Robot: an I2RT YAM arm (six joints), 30 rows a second.
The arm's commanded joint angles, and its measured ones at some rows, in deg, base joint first. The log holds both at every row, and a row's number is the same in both.
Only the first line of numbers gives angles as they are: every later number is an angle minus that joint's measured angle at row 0.
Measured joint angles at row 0:
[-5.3, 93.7, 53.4, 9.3, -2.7, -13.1]
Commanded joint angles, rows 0 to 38:
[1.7, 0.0, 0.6, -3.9, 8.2, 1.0]
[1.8, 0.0, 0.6, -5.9, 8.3, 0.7]
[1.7, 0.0, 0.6, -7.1, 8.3, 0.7]
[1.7, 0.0, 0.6, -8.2, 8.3, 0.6]
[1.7, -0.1, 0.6, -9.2, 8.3, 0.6]
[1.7, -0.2, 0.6, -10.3, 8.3, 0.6]
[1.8, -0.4, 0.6, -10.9, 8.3, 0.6]
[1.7, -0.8, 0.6, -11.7, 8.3, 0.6]
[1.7, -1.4, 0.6, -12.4, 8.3, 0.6]
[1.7, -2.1, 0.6, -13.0, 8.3, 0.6]
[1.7, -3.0, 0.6, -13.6, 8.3, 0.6]
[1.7, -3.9, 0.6, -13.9, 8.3, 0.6]
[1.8, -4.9, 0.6, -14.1, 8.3, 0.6]
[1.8, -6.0, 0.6, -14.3, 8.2, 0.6]
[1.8, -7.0, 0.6, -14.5, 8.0, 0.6]
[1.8, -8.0, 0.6, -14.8, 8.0, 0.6]
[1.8, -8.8, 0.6, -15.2, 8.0, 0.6]
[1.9, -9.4, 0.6, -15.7, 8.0, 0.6]
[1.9, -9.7, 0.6, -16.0, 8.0, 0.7]
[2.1, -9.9, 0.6, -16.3, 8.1, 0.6]
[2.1, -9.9, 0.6, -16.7, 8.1, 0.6]
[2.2, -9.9, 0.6, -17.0, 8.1, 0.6]
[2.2, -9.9, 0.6, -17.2, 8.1, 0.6]
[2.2, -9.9, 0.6, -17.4, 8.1, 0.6]
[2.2, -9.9, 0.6, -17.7, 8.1, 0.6]
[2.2, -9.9, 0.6, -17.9, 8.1, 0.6]
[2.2, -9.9, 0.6, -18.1, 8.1, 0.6]
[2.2, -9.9, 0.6, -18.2, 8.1, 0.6]
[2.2, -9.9, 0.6, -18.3, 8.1, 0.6]
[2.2, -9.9, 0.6, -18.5, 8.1, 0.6]
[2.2, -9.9, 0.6, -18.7, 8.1, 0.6]
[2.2, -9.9, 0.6, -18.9, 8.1, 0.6]
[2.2, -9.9, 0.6, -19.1, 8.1, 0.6]
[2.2, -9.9, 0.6, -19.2, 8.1, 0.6]
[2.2, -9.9, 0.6, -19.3, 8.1, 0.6]
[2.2, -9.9, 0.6, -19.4, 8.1, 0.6]
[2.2, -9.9, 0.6, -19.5, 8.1, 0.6]
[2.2, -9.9, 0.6, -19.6, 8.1, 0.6]
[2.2, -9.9, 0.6, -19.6, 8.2, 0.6]
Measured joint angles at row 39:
[1.9, -10.0, 0.1, -19.4, 7.9, 0.0]
